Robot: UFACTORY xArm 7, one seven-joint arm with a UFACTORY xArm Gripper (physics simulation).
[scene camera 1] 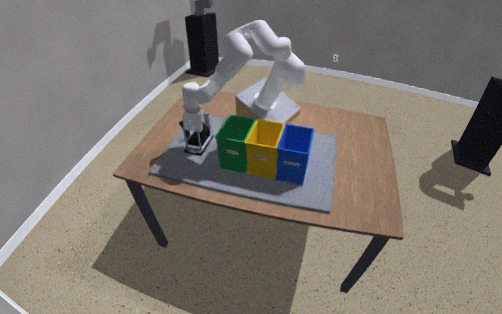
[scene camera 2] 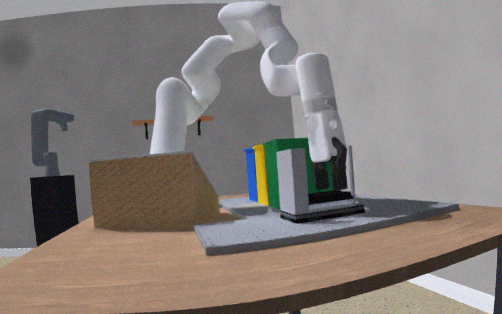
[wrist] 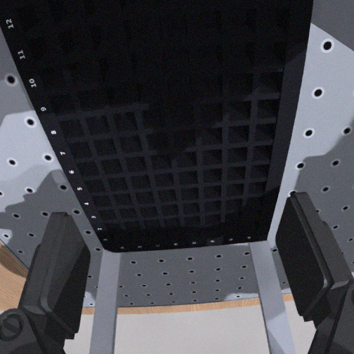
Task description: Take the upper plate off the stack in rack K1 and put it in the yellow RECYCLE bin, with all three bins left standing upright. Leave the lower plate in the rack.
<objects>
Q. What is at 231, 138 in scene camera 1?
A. A green bin.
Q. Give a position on a yellow recycle bin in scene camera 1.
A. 261, 144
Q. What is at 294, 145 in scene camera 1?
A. A blue bin.
</objects>
